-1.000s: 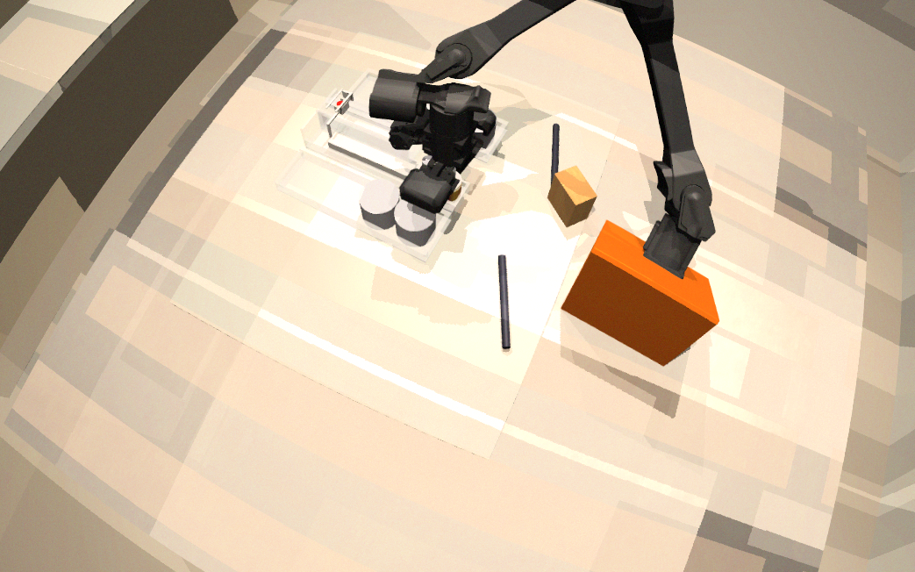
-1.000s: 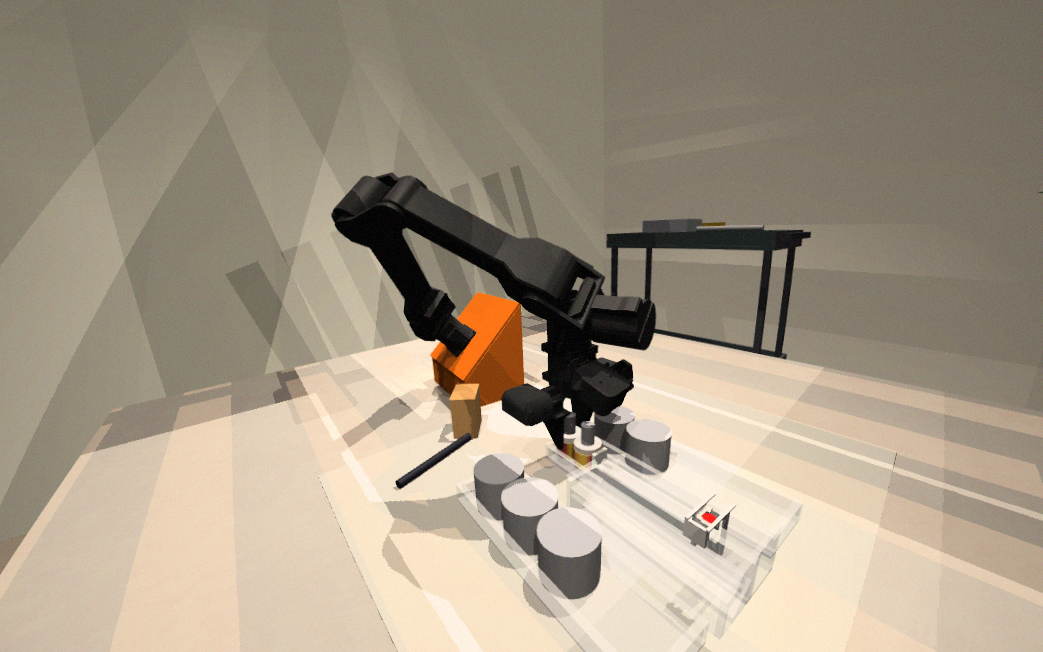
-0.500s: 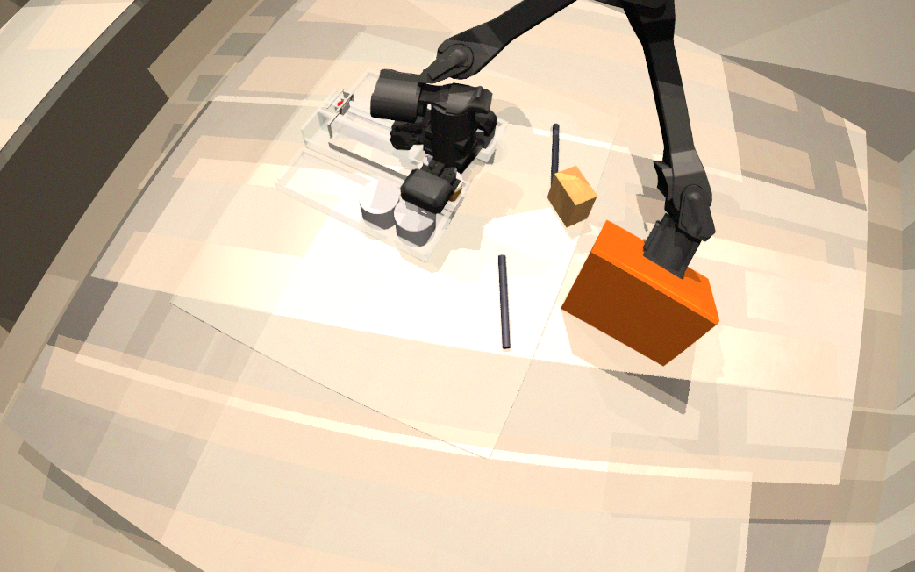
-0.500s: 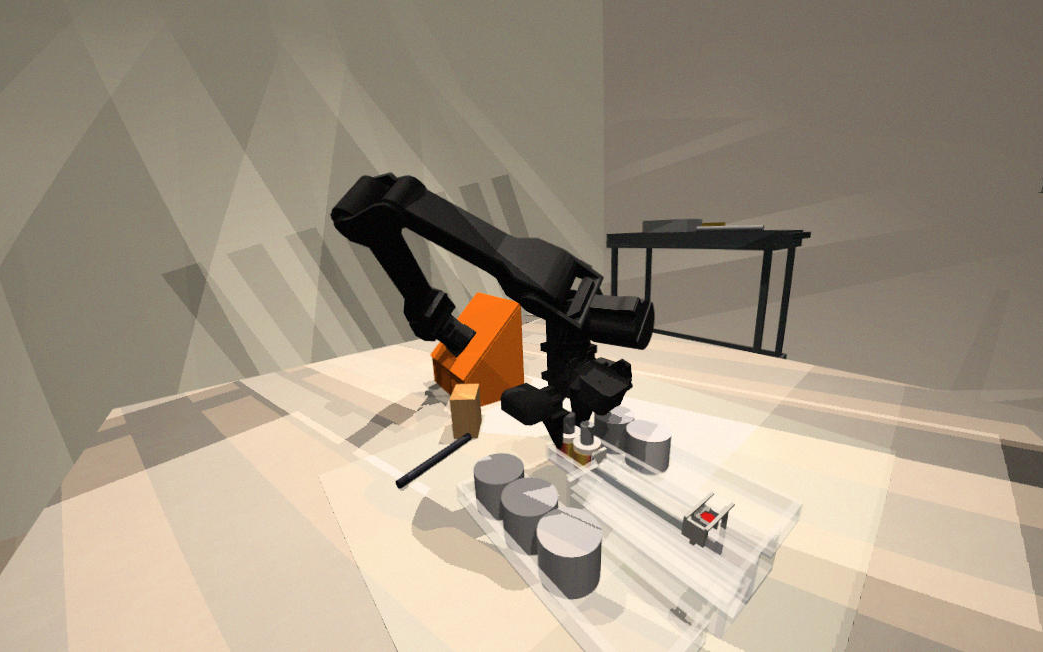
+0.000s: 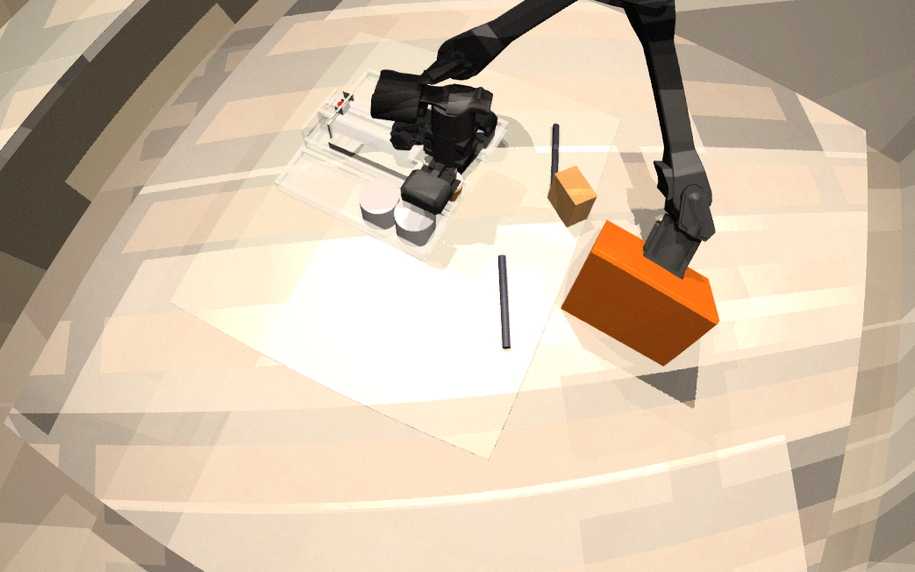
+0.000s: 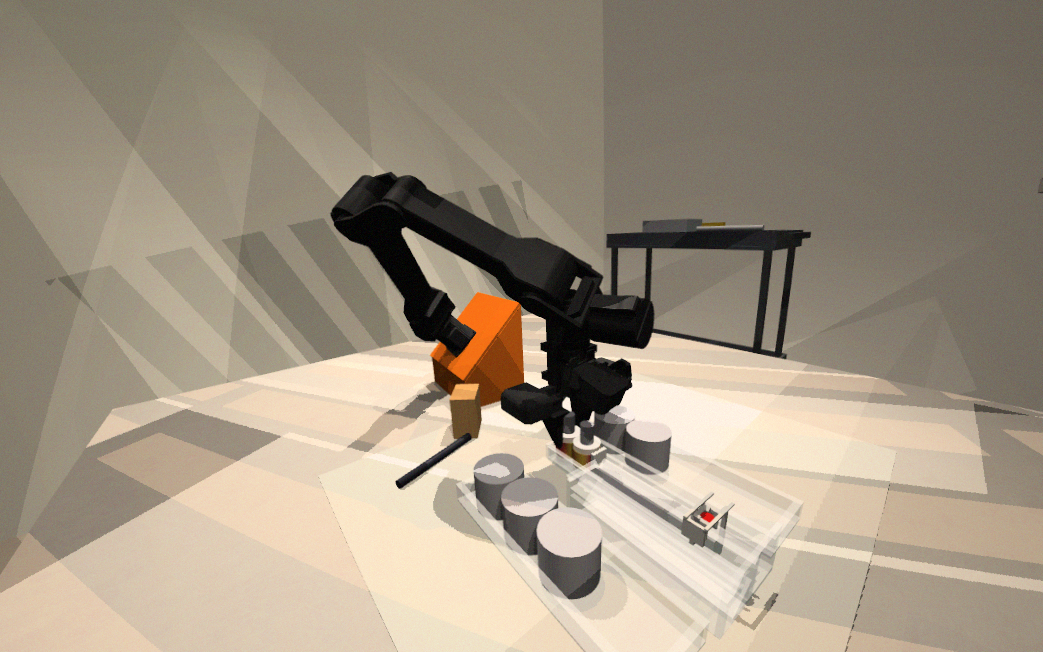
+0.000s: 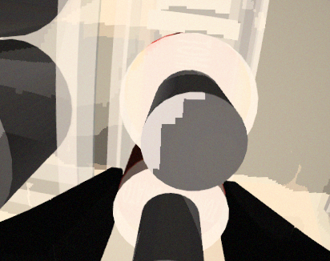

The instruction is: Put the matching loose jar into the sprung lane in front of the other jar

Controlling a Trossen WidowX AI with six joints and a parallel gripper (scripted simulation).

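Now: the clear sprung lane 150 mm ahead of my gripper tip, 10 mm to the right of it and 10 mm below it. Also, from my gripper tip: tan block: 160 mm behind, 90 mm to the right; then red mark: 220 mm ahead, 40 mm above, 10 mm to the right.
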